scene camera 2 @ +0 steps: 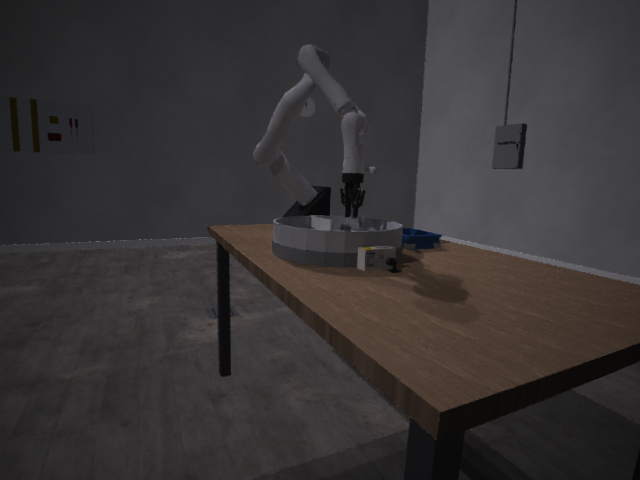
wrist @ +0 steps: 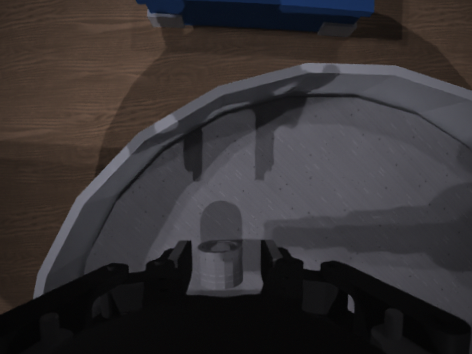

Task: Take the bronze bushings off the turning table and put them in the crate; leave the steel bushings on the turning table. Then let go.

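Pixels of known places: gripper, fingertip midpoint: (scene camera 2: pixel 350 217) (wrist: pixel 226 256); arm's base, link origin: (scene camera 2: pixel 309 198).
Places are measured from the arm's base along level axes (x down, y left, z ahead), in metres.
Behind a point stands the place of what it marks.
Note:
My gripper (scene camera 2: pixel 351 214) @[y -0.033, x 0.042, z 0.398 m] (wrist: pixel 226 256) @[y -0.033, x 0.042, z 0.398 m] points down inside the walled turning table (scene camera 2: pixel 336 241) @[y -0.241, x 0.075, z 0.649 m] (wrist: pixel 310 71) @[y 0.074, x 0.046, z 0.453 m]. Its fingers are open part way. A short round bushing (wrist: pixel 220 267) @[y -0.048, x 0.062, z 0.393 m] stands upright on the turning table's floor between the fingers in the wrist view, with a gap on each side, not gripped. It looks pale grey, like steel, in the dim light. The blue crate (scene camera 2: pixel 421 239) @[y 0.194, x 0.112, z 0.524 m] (wrist: pixel 250 15) @[y 0.148, x 0.124, z 0.426 m] stands on the table beyond the turning table's wall; its inside is hidden. No bronze-coloured bushing can be made out in these views.
A white block (scene camera 2: pixel 321 222) @[y -0.130, x 0.061, z 0.355 m] rises inside the turning table's rim. A small white box (scene camera 2: pixel 376 258) @[y -0.157, x 0.114, z 0.723 m] with a dark knob stands against the outside of the turning table, on the wooden table (scene camera 2: pixel 465 330) @[y -0.265, x 0.147, z 1.119 m]. The turning table's raised wall lies between my gripper and the crate.

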